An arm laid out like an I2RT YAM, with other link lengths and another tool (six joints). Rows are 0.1 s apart.
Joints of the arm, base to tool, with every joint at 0 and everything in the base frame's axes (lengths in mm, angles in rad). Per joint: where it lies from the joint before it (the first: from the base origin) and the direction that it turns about. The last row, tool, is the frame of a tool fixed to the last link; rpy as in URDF.
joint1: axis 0 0 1 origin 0 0 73.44
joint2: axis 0 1 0 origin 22 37.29 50.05
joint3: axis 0 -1 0 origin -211.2 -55.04 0
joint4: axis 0 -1 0 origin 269.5 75.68 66
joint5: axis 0 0 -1 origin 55.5 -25.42 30.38
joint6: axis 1 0 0 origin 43.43 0 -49.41
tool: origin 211 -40 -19 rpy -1.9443 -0.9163 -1.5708
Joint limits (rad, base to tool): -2.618..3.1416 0..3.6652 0..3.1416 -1.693..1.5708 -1.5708..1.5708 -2.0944..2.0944
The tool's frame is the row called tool.
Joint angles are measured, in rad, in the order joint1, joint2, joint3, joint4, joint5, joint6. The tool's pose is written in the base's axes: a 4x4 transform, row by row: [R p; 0 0 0 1], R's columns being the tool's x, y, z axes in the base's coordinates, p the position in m. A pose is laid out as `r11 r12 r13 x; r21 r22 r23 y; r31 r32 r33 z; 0 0 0 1`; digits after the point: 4 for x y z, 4 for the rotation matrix.
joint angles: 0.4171 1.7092 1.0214 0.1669 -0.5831 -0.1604
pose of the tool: 0.7680 0.2741 0.5788 0.4366; -0.0927 -0.8467 0.5239 0.3434; 0.6337 -0.4560 -0.6249 0.0404; 0 0 0 1
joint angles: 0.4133 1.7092 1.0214 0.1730 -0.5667 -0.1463
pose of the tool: 0.7670 0.2527 0.5897 0.4414; -0.1119 -0.8524 0.5108 0.3392; 0.6318 -0.4578 -0.6256 0.0405; 0 0 0 1
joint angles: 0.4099 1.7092 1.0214 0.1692 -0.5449 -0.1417
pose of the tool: 0.7659 0.2306 0.6002 0.4456; -0.1247 -0.8625 0.4905 0.3334; 0.6308 -0.4505 -0.6318 0.0384; 0 0 0 1
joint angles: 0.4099 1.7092 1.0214 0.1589 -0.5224 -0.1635
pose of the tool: 0.7572 0.2270 0.6124 0.4483; -0.1165 -0.8757 0.4686 0.3285; 0.6427 -0.4262 -0.6367 0.0356; 0 0 0 1
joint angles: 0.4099 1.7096 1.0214 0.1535 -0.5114 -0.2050
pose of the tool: 0.7398 0.2463 0.6262 0.4504; -0.0917 -0.8850 0.4564 0.3260; 0.6666 -0.3951 -0.6321 0.0350; 0 0 0 1
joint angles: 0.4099 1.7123 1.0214 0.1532 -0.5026 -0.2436
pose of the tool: 0.7217 0.2654 0.6393 0.4527; -0.0681 -0.8919 0.4472 0.3243; 0.6889 -0.3662 -0.6256 0.0345; 0 0 0 1
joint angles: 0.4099 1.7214 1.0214 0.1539 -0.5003 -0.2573
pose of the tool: 0.7200 0.2703 0.6392 0.4528; -0.0573 -0.8948 0.4428 0.3236; 0.6917 -0.3554 -0.6287 0.0303; 0 0 0 1
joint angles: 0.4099 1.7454 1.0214 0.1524 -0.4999 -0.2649
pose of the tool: 0.7323 0.2669 0.6265 0.4506; -0.0453 -0.8989 0.4358 0.3225; 0.6795 -0.3475 -0.6461 0.0177; 0 0 0 1
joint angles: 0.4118 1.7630 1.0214 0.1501 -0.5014 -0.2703
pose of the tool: 0.7423 0.2671 0.6145 0.4477; -0.0344 -0.9007 0.4330 0.3227; 0.6691 -0.3426 -0.6594 0.0083; 0 0 0 1
